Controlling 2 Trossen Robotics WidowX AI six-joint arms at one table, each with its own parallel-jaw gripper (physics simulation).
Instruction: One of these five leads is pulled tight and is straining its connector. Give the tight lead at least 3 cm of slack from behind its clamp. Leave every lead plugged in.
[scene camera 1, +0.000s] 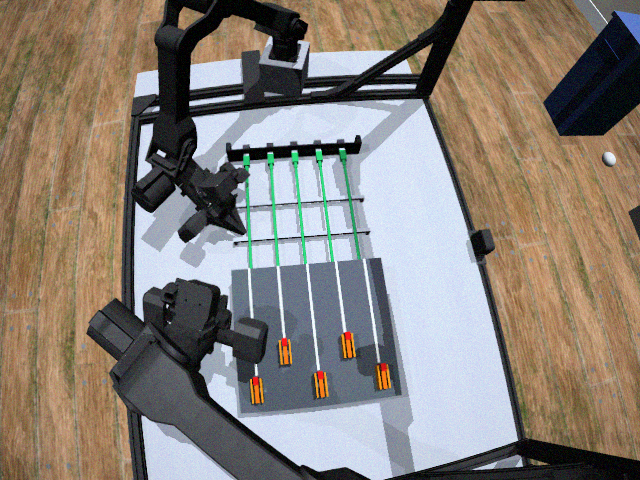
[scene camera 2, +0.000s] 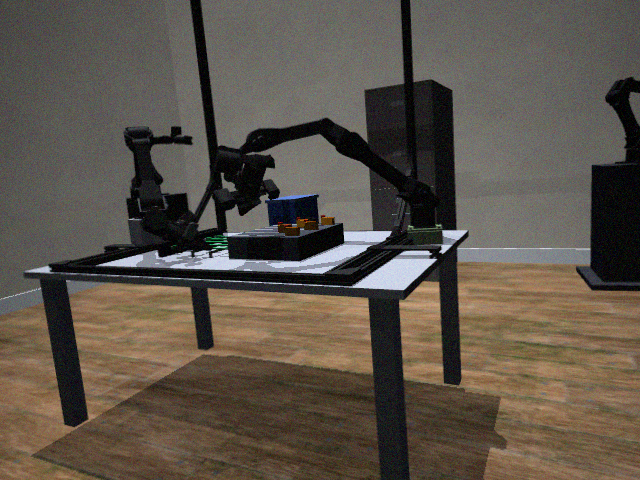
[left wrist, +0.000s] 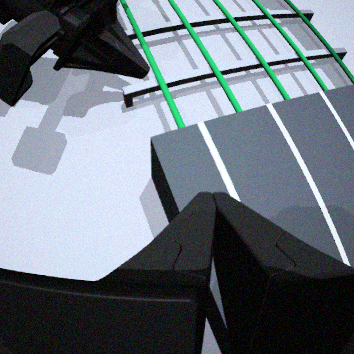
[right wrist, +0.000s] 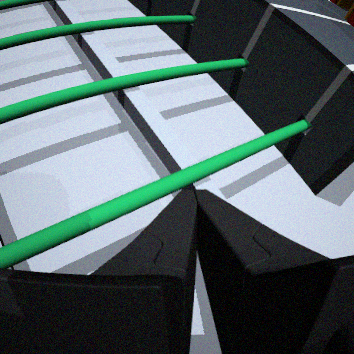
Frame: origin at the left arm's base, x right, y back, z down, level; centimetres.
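Seen in the pictures: left gripper, fingertip midpoint: (scene camera 1: 226, 297) (scene camera 2: 240, 214) (left wrist: 210, 205); right gripper, fingertip midpoint: (scene camera 1: 244, 233) (scene camera 2: 212, 249) (left wrist: 146, 73) (right wrist: 193, 202); left arm's base, link origin: (scene camera 2: 424, 226); right arm's base, link origin: (scene camera 1: 285, 51).
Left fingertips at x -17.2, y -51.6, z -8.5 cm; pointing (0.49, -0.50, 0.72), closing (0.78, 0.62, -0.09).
Offsets run from my left fingertips to a thing's top centre. "*": to the spot under its first point.
Five green leads run side by side from plugs at the black connector bar @(* dx +25.2, dy -27.3, dz +11.0 cm) (scene camera 1: 305, 151) over two thin black rails to the dark grey block (scene camera 1: 268, 400) (scene camera 2: 263, 248) (left wrist: 175, 165). The leftmost lead @(* dx +8.7, dy -16.5, dz +10.5 cm) (scene camera 1: 249, 217) (left wrist: 157, 75) (right wrist: 150, 192) looks straight; which lead is tight I cannot tell. White lines cross the block to orange clamps with red tops, such as the lower left one @(* dx -1.2, dy +15.4, dz +4.2 cm) (scene camera 1: 256, 391). My right gripper (scene camera 1: 244, 233) (left wrist: 146, 73) (right wrist: 193, 202) is shut and empty, its tips close beside the leftmost lead. My left gripper (left wrist: 210, 205) is shut and empty above the block's left part; its tips are hidden in scene camera 1.
The rear rail @(* dx +21.5, dy -15.4, dz +11.3 cm) (scene camera 1: 310, 202) and front rail @(* dx +17.2, dy -8.3, dz +10.6 cm) (scene camera 1: 305, 238) (left wrist: 200, 76) carry the leads. The left arm (scene camera 1: 170, 382) reaches over the table's lower left; the right arm (scene camera 1: 174, 77) stands at the upper left. A black frame (scene camera 1: 454, 170) edges the table.
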